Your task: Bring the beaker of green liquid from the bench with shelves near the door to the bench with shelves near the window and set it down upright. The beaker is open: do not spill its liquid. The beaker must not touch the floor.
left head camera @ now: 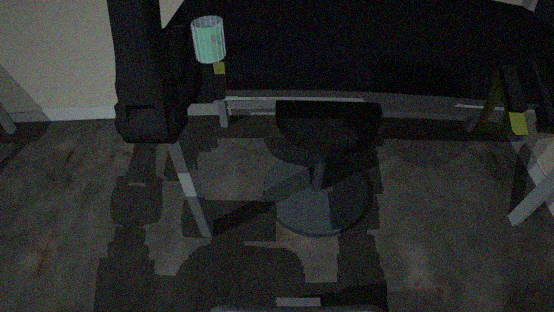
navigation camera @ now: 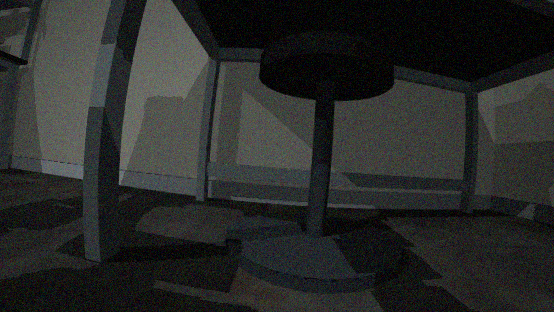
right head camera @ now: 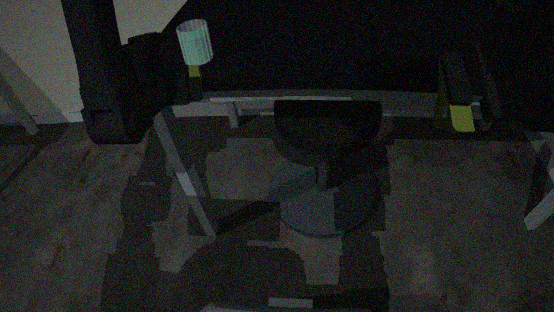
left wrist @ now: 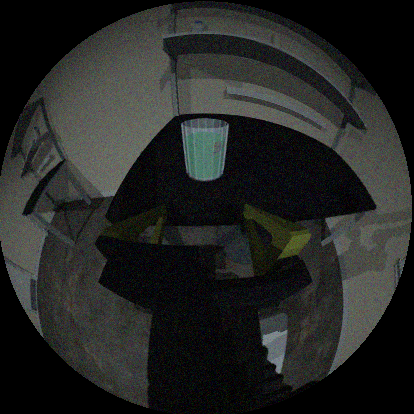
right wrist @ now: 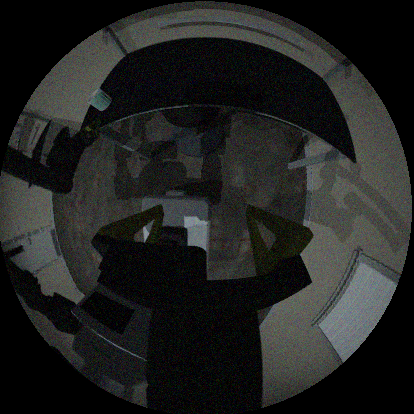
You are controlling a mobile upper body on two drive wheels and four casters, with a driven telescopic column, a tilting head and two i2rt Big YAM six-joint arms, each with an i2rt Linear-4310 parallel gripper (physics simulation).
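Note:
The beaker of green liquid (left head camera: pixel 208 42) (right head camera: pixel 195 44) (left wrist: pixel 205 155) (right wrist: pixel 100 100) stands upright on the black top of a bench (left head camera: pixel 350 45) (right head camera: pixel 350 45) (left wrist: pixel 290 170) (right wrist: pixel 225 75), near its left end in the head views. My left gripper (left head camera: pixel 216 71) (right head camera: pixel 194 74) (left wrist: pixel 204 208) (right wrist: pixel 92 122) is open and empty at the bench's front edge. The beaker is beyond its fingertips, apart from them and roughly centred between them in the left wrist view. My right gripper (left head camera: pixel 506 111) (right head camera: pixel 451 109) (right wrist: pixel 204 208) is open and empty in front of the bench's right part.
A round stool (left head camera: pixel 325 120) (right head camera: pixel 327 120) (navigation camera: pixel 325 65) stands under the bench. A front bench leg (left head camera: pixel 192 192) (right head camera: pixel 187 185) (navigation camera: pixel 95 175) stands left of it. A long shelf (left wrist: pixel 260 52) runs above the bench. Another bench with shelves (left wrist: pixel 46 187) is at far left in the left wrist view.

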